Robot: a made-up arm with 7 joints.
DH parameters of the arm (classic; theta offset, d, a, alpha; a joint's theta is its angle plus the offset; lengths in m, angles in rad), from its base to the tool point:
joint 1: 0 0.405 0 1.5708
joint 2: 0 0.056 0 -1.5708
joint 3: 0 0.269 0.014 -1.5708
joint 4: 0 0.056 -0.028 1.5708
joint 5: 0 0.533 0 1.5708
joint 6: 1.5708 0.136 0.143 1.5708
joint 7: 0 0.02 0 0
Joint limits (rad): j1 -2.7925..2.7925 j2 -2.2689..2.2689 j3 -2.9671..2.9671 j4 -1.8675..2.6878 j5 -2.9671..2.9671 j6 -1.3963..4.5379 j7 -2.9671..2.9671
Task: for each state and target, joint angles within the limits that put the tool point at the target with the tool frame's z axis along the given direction. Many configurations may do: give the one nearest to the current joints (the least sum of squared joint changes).
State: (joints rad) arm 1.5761 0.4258 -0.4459 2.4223 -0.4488 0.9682 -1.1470
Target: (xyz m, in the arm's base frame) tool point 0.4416 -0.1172 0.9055 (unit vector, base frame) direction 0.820 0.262 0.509
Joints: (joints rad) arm 1.0334 0.6764 -0.6710 1.8614 -0.2255 1.8616 -1.1470
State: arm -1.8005 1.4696 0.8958 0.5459 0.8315 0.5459 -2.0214
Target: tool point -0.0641 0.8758 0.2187 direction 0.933 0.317 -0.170
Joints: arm -1.2185 2.1031 1.0147 0.5427 0.8202 0.4608 -2.0214
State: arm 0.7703 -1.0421 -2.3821 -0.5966 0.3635 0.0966 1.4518
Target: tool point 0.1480 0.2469 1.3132 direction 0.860 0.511 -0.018
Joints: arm 1.1933 -0.3220 -1.7061 -0.1561 1.0009 0.1530 1.4518
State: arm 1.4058 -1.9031 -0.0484 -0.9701 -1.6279 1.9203 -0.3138
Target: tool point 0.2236 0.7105 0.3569 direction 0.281 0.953 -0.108
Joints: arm 0.9964 -2.1100 -0.0140 -0.6313 -2.1779 1.9141 -0.3138
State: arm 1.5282 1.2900 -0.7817 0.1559 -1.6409 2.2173 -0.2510
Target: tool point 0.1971 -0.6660 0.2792 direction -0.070 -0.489 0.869
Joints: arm 1.8414 1.9444 -1.0461 0.3904 -1.8331 2.9230 -0.2510
